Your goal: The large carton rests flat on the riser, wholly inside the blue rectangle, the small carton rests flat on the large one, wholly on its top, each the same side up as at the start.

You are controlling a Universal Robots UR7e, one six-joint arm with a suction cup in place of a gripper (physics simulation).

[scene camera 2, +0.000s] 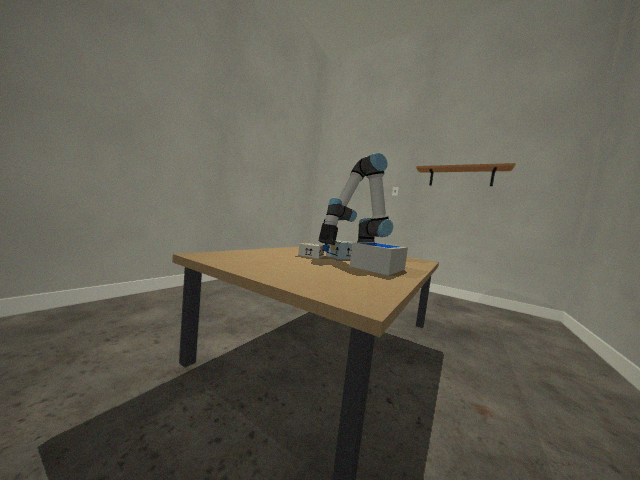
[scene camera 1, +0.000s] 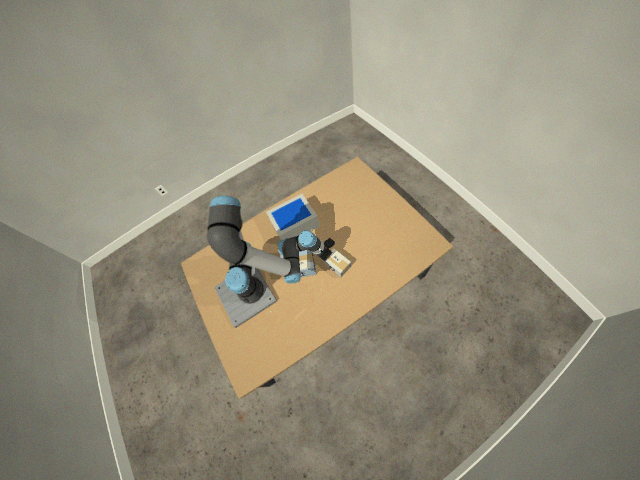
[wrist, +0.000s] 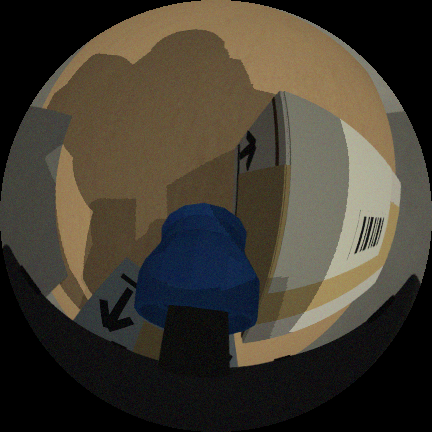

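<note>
The grey riser (scene camera 1: 303,228) (scene camera 2: 377,260) (wrist: 28,193) stands on the table with the blue rectangle (scene camera 1: 290,214) (scene camera 2: 383,245) bare on its top. The large carton (scene camera 1: 306,262) (scene camera 2: 341,250) (wrist: 116,306) lies flat on the table in front of the riser, partly under my wrist. The small carton (scene camera 1: 338,262) (scene camera 2: 310,250) (wrist: 322,193), with a barcode label, lies flat on the table just beside it. My suction cup (scene camera 1: 325,251) (scene camera 2: 324,250) (wrist: 197,257) hangs low in the gap between the two cartons, close to the small carton's side, and holds nothing.
The wooden table (scene camera 1: 392,227) (scene camera 2: 289,278) carries the arm's base plate (scene camera 1: 243,305) at its near-left part. A wall shelf (scene camera 2: 465,167) hangs behind, well away from the table.
</note>
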